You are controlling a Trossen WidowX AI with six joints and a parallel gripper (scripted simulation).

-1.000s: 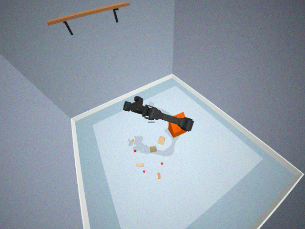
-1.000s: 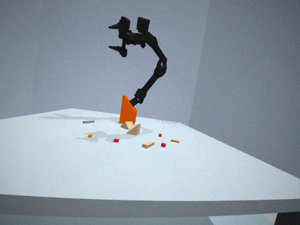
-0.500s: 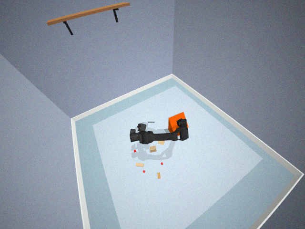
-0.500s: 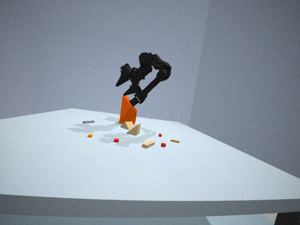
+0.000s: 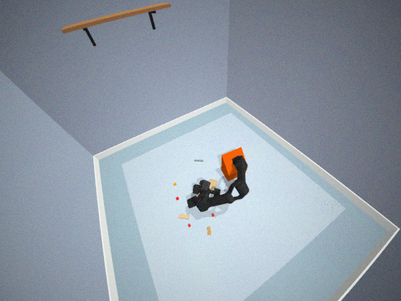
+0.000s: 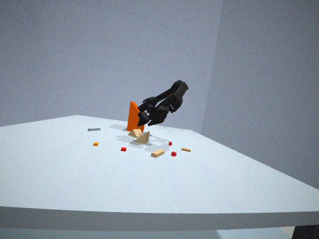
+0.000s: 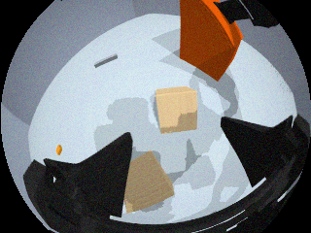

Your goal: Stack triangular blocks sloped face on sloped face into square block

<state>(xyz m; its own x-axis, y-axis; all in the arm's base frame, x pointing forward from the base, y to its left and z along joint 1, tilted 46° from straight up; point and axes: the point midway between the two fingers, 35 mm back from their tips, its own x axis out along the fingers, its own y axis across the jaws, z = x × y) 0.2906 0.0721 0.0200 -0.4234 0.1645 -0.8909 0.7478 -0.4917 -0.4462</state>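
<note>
Right now my gripper tip is 60 mm above the triangular block, 50 mm past it and 40 mm to the left of it. Round my gripper tip: small orange cube (220 mm ahead, 190 mm to the right, 80 mm below); then grey bar (300 mm to the right, 70 mm below, 60 mm behind).
</note>
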